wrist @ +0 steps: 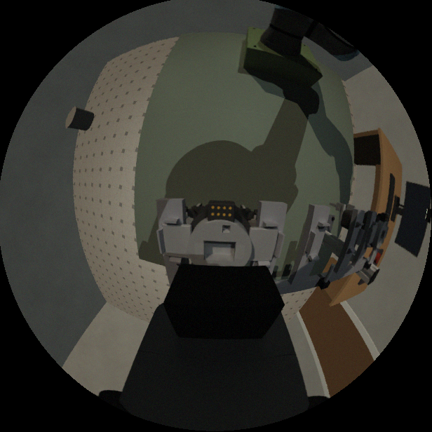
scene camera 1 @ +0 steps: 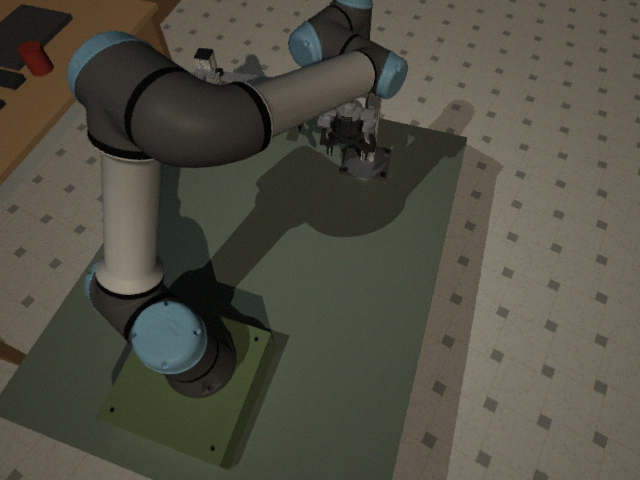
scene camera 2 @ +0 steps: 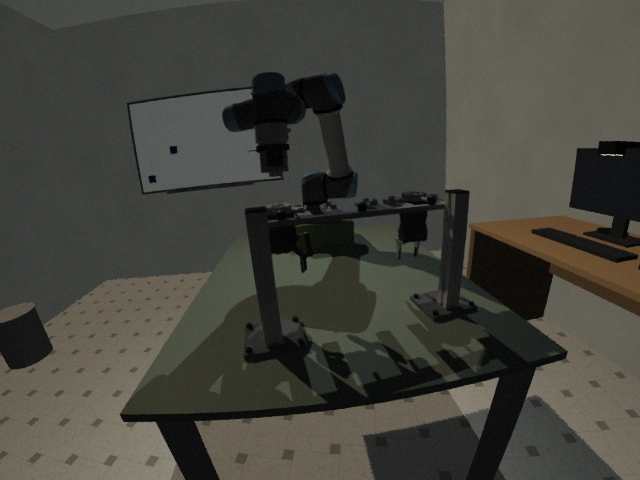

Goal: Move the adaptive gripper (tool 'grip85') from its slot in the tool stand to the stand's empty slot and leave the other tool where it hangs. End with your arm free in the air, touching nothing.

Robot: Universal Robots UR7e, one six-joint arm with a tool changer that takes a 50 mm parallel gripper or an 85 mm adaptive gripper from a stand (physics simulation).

Note:
In view: a parallel gripper point(scene camera 2: 413, 228) and an adaptive gripper point(scene camera 1: 348, 119).
The parallel gripper is seen too in the wrist view point(wrist: 378, 230). The adaptive gripper is seen too in the wrist view point(wrist: 219, 234) and in scene camera 2 point(scene camera 2: 282, 239).

